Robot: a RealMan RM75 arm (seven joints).
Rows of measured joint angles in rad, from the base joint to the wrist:
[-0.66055 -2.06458 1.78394 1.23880 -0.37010 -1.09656 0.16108]
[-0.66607 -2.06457 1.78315 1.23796 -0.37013 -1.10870 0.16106]
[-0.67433 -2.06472 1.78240 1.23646 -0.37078 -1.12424 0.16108]
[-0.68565 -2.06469 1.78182 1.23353 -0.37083 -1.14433 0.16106]
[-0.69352 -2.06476 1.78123 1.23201 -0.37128 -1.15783 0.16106]
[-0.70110 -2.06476 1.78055 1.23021 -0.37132 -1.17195 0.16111]
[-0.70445 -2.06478 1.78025 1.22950 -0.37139 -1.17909 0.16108]
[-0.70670 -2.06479 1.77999 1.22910 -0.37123 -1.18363 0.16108]
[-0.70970 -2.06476 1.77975 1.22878 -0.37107 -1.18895 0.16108]
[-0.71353 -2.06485 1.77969 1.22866 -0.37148 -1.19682 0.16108]
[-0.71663 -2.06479 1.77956 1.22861 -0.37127 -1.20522 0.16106]
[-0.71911 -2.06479 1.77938 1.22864 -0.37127 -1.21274 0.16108]
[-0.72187 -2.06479 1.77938 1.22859 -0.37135 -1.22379 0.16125]
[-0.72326 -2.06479 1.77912 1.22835 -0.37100 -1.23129 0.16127]
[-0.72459 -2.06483 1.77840 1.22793 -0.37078 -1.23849 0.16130]
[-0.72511 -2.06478 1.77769 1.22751 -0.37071 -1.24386 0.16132]
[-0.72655 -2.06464 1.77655 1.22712 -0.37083 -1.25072 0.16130]
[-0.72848 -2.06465 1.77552 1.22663 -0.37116 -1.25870 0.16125]
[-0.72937 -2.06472 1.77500 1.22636 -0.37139 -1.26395 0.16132]
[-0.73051 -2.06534 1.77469 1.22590 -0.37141 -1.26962 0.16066]
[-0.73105 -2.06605 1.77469 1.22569 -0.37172 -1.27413 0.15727]
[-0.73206 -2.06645 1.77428 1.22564 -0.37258 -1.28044 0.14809]
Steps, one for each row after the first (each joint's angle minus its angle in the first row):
[-0.00552 0.00001 -0.00079 -0.00084 -0.00003 -0.01214 -0.00002]
[-0.01378 -0.00014 -0.00154 -0.00234 -0.00068 -0.02768 0.00000]
[-0.02510 -0.00011 -0.00212 -0.00527 -0.00073 -0.04777 -0.00002]
[-0.03297 -0.00018 -0.00271 -0.00679 -0.00118 -0.06127 -0.00002]
[-0.04055 -0.00018 -0.00339 -0.00859 -0.00122 -0.07539 0.00003]
[-0.04390 -0.00020 -0.00369 -0.00930 -0.00129 -0.08253 0.00000]
[-0.04615 -0.00021 -0.00395 -0.00970 -0.00113 -0.08707 0.00000]
[-0.04915 -0.00018 -0.00419 -0.01002 -0.00097 -0.09239 0.00000]
[-0.05298 -0.00027 -0.00425 -0.01014 -0.00138 -0.10026 0.00000]
[-0.05608 -0.00021 -0.00438 -0.01019 -0.00117 -0.10866 -0.00002]
[-0.05856 -0.00021 -0.00456 -0.01016 -0.00117 -0.11618 0.00000]
[-0.06132 -0.00021 -0.00456 -0.01021 -0.00125 -0.12723 0.00017]
[-0.06271 -0.00021 -0.00482 -0.01045 -0.00090 -0.13473 0.00019]
[-0.06404 -0.00025 -0.00554 -0.01087 -0.00068 -0.14193 0.00022]
[-0.06456 -0.00020 -0.00625 -0.01129 -0.00061 -0.14730 0.00024]
[-0.06600 -0.00006 -0.00739 -0.01168 -0.00073 -0.15416 0.00022]
[-0.06793 -0.00007 -0.00842 -0.01217 -0.00106 -0.16214 0.00017]
[-0.06882 -0.00014 -0.00894 -0.01244 -0.00129 -0.16739 0.00024]
[-0.06996 -0.00076 -0.00925 -0.01290 -0.00131 -0.17306 -0.00042]
[-0.07050 -0.00147 -0.00925 -0.01311 -0.00162 -0.17757 -0.00381]
[-0.07151 -0.00187 -0.00966 -0.01316 -0.00248 -0.18388 -0.01299]

